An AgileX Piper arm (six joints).
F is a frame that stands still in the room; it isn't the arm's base.
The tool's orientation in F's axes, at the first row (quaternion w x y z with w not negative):
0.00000, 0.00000, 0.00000, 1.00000
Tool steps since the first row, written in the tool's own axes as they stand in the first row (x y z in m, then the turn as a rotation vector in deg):
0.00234, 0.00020, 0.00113, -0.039, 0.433, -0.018
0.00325, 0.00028, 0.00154, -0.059, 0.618, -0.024
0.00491, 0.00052, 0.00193, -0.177, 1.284, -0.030
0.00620, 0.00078, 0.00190, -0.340, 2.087, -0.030
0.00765, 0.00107, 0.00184, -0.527, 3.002, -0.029
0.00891, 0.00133, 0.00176, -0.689, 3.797, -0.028
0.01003, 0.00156, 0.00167, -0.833, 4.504, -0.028
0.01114, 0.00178, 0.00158, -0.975, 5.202, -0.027
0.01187, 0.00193, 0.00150, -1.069, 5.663, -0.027
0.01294, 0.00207, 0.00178, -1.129, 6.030, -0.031
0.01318, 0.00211, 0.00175, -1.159, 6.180, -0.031
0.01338, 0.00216, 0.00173, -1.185, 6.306, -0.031
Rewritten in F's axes. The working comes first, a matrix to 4 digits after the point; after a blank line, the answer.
The tool's axes in the first row as the columns of a matrix, in F's axes (used below as rounded here):
-1.0000, 0.0000, 0.0000
0.0000, -1.0000, 0.0000
0.0000, 0.0000, 1.0000

-0.00234, -0.00020, 0.00113, 0.039, -0.433, -0.018
-0.00325, -0.00028, 0.00154, 0.059, -0.618, -0.024
-0.00491, -0.00052, 0.00193, 0.177, -1.284, -0.030
-0.00620, -0.00078, 0.00190, 0.340, -2.087, -0.030
-0.00765, -0.00107, 0.00184, 0.527, -3.002, -0.029
-0.00891, -0.00133, 0.00176, 0.689, -3.797, -0.028
-0.01003, -0.00156, 0.00167, 0.833, -4.504, -0.028
-0.01114, -0.00178, 0.00158, 0.975, -5.202, -0.027
-0.01187, -0.00193, 0.00150, 1.069, -5.663, -0.027
-0.01294, -0.00207, 0.00178, 1.129, -6.030, -0.031
-0.01318, -0.00211, 0.00175, 1.159, -6.180, -0.031
-0.01338, -0.00216, 0.00173, 1.185, -6.306, -0.031

